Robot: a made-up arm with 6 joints.
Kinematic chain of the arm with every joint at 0, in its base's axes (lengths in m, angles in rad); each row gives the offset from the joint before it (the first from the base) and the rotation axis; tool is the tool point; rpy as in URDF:
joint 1: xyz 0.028 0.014 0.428 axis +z
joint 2: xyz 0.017 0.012 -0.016 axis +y
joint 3: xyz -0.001 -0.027 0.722 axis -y
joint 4: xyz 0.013 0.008 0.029 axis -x
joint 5: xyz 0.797 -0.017 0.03 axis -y
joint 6: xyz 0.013 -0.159 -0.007 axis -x
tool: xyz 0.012 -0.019 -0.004 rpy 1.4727 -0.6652 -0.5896
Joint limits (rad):
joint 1: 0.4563..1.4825
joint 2: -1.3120..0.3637
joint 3: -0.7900..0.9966
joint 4: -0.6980..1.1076
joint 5: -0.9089..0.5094
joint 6: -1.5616..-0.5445
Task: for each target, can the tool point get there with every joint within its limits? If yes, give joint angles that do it. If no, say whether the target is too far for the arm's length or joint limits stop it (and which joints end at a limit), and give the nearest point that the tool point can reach.
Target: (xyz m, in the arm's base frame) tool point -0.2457 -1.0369 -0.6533
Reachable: no: joint limits stop it (at a limit: joint 1, joint 2, joint 3, joint 4, joint 6) | nearest point 0.5648 0.1065 0.2959 | short by 1.693 m
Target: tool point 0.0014 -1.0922 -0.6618
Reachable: no: joint limits stop it (at a limit: joint 1, joint 2, joint 3, joint 4, joint 6) | nearest point 0.5718 0.1064 0.2909 | short by 1.634 m
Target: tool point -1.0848 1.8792 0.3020
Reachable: no: too far | nearest point 0.1859 1.0428 0.6828 | short by 1.568 m
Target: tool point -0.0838 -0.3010 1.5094
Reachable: yes | joints 0.6627 -1.0838 -0.0542 0.3921 -0.3128 -0.7729
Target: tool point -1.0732 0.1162 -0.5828
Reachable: no: joint limits stop it (at a limit: joint 1, joint 2, joint 3, joint 4, joint 6) | nearest point 0.2109 0.5295 0.2999 | short by 1.612 m
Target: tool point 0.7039 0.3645 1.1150
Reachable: yes | joints 0.7067 -0.1428 -0.0932 -0.4543 -0.2949 -0.9203
